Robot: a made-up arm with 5 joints. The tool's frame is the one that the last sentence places.
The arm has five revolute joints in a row. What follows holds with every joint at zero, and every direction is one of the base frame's.
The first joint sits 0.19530 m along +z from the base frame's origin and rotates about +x.
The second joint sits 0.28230 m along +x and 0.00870 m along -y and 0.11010 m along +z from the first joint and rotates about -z.
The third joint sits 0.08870 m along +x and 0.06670 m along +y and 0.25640 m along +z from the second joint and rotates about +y.
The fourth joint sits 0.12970 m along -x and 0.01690 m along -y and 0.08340 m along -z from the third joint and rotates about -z.
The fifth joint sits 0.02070 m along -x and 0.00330 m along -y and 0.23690 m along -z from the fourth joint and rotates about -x.
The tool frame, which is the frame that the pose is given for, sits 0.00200 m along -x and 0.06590 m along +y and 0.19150 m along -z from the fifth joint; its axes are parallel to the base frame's.
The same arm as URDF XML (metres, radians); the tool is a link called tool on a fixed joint. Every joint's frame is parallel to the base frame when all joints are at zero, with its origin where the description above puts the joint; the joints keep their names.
<robot name="arm">
  <joint name="joint 1" type="continuous">
    <parent link="base_link"/>
    <child link="link1"/>
    <origin xyz="0.0000 0.0000 0.1953"/>
    <axis xyz="1 0 0"/>
  </joint>
  <joint name="joint 2" type="continuous">
    <parent link="link1"/>
    <child link="link2"/>
    <origin xyz="0.2823 -0.0087 0.1101"/>
    <axis xyz="0 0 -1"/>
  </joint>
  <joint name="joint 3" type="continuous">
    <parent link="link2"/>
    <child link="link3"/>
    <origin xyz="0.0887 0.0667 0.2564"/>
    <axis xyz="0 1 0"/>
  </joint>
  <joint name="joint 4" type="continuous">
    <parent link="link3"/>
    <child link="link4"/>
    <origin xyz="-0.1297 -0.0169 -0.0834"/>
    <axis xyz="0 0 -1"/>
  </joint>
  <joint name="joint 5" type="continuous">
    <parent link="link4"/>
    <child link="link5"/>
    <origin xyz="-0.0207 -0.0033 -0.2369"/>
    <axis xyz="-1 0 0"/>
  </joint>
  <joint name="tool_joint" type="fixed">
    <parent link="link5"/>
    <child link="tool"/>
    <origin xyz="-0.0020 0.0659 -0.1915"/>
  </joint>
  <link name="base_link"/>
  <link name="link1"/>
  <link name="link2"/>
  <link name="link3"/>
  <link name="link4"/>
  <link name="link5"/>
  <link name="tool"/>
</robot>

